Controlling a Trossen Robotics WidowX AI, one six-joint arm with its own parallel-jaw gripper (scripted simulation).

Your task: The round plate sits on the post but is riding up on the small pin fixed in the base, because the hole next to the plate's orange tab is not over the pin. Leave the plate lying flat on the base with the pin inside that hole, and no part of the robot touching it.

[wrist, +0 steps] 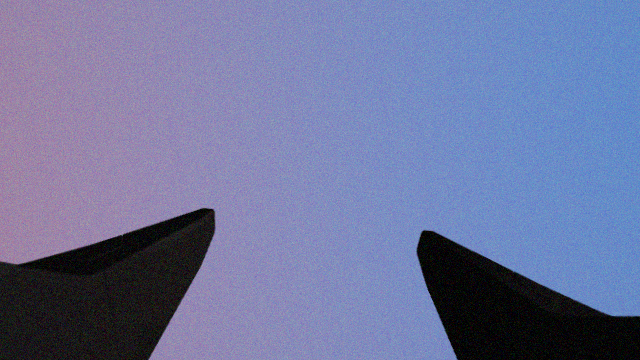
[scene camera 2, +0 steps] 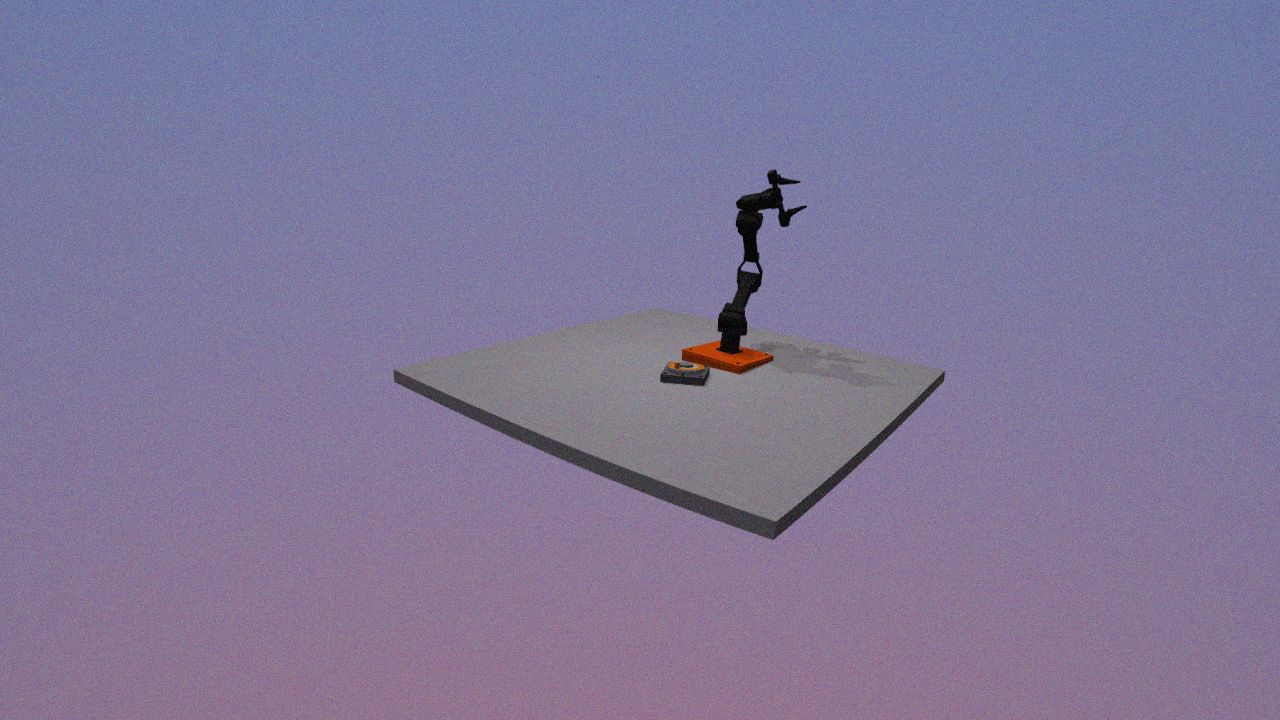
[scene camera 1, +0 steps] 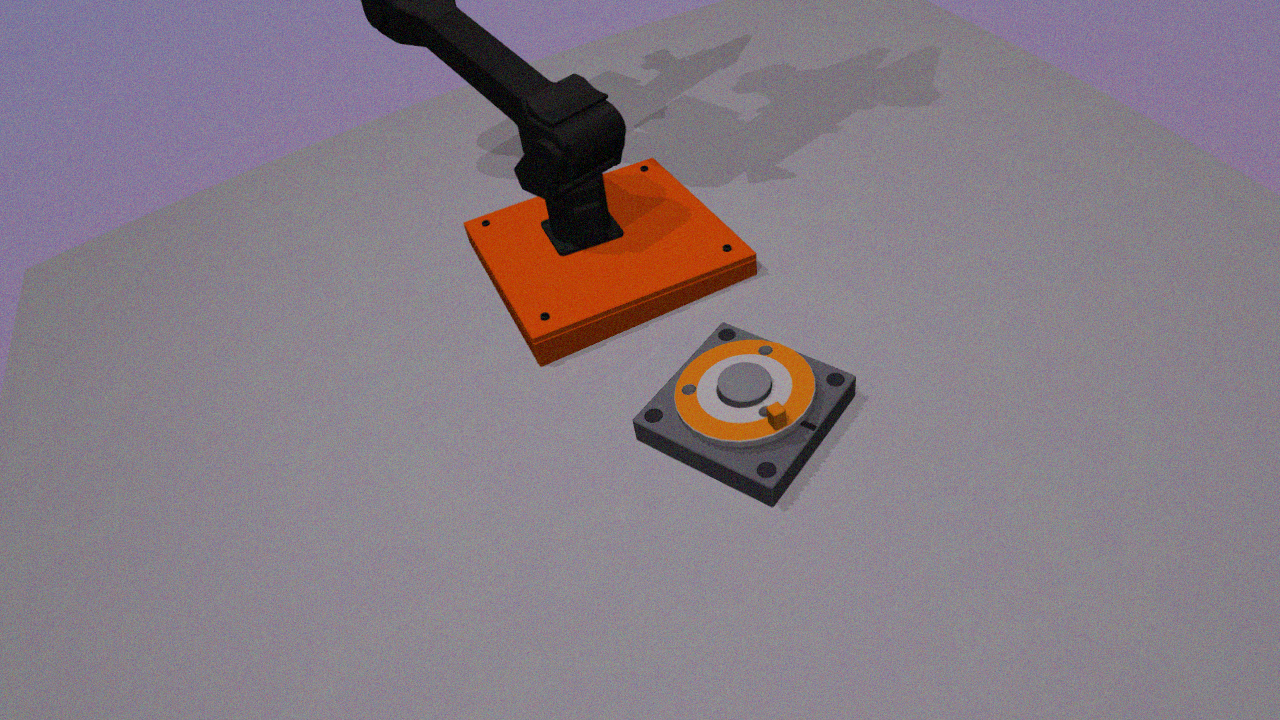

Labels:
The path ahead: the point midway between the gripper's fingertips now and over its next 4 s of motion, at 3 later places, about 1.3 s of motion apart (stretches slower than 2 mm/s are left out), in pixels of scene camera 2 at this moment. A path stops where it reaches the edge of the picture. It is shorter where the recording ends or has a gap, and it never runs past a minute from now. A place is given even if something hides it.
The gripper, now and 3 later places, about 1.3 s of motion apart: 803,194; 703,268; 670,361; 675,365

